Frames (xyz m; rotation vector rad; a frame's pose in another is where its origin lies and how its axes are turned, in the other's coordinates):
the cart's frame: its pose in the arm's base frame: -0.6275 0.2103 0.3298 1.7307 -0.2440 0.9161
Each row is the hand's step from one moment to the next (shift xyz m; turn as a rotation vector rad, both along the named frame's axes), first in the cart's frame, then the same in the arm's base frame.
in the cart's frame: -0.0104 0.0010 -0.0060 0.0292 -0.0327 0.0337
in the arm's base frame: -0.0104 0.0021 -0.0058 0.0540 -0.0097 -0.0070
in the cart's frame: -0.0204 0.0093 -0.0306 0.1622 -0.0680 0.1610
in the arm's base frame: -0.0331 0.0181 -0.0043 0.2223 -0.0728 0.0461
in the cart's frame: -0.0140 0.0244 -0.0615 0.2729 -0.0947 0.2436
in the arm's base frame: -0.0515 0.0416 0.0139 0.3503 -0.1056 0.0945
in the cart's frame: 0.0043 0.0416 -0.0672 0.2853 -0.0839 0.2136
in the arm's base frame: -0.0516 0.0454 0.0393 0.3389 -0.0795 0.1135
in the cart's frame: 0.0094 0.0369 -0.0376 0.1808 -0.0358 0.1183
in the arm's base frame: -0.0320 0.0223 0.0367 0.1970 -0.0417 0.0861
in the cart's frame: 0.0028 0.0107 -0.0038 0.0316 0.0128 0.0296
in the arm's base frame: -0.0060 0.0002 0.0100 0.0275 -0.0223 0.0281
